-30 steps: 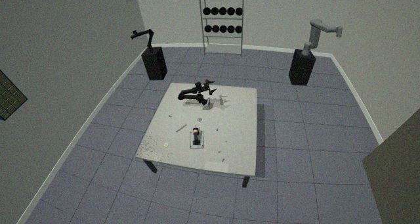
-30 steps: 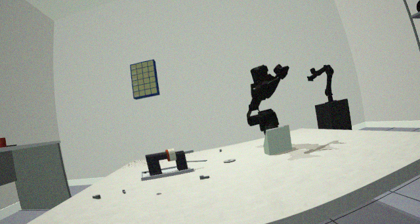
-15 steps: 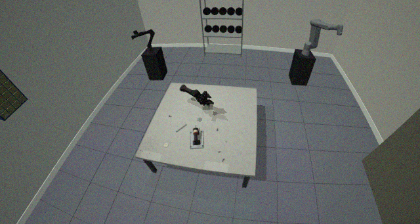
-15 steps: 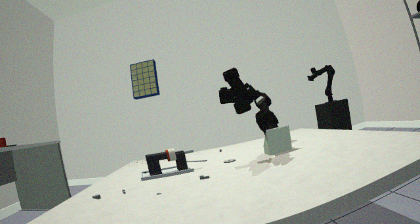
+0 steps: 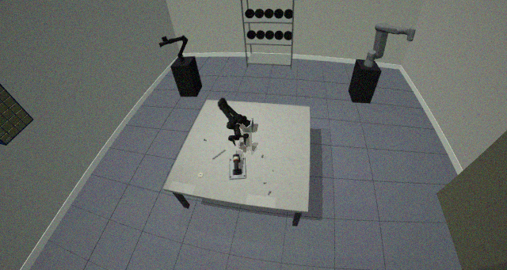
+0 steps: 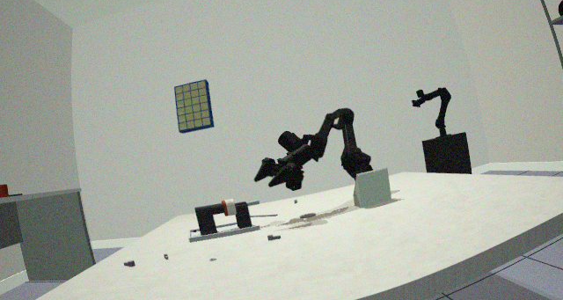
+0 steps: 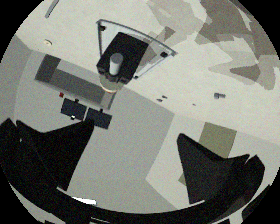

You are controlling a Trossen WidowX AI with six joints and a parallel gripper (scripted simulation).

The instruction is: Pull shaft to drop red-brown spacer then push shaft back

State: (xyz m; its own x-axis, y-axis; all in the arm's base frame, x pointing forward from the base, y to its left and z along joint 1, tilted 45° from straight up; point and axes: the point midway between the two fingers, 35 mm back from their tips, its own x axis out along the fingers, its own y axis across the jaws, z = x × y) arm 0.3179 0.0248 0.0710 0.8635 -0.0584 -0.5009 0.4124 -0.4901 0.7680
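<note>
The thin grey shaft is 110 mm ahead of my gripper tip, 30 mm to the right of it and 60 mm below it. From my gripper tip the other things lie so: red-brown spacer (130 mm ahead, 20 mm to the right, 60 mm below).
</note>
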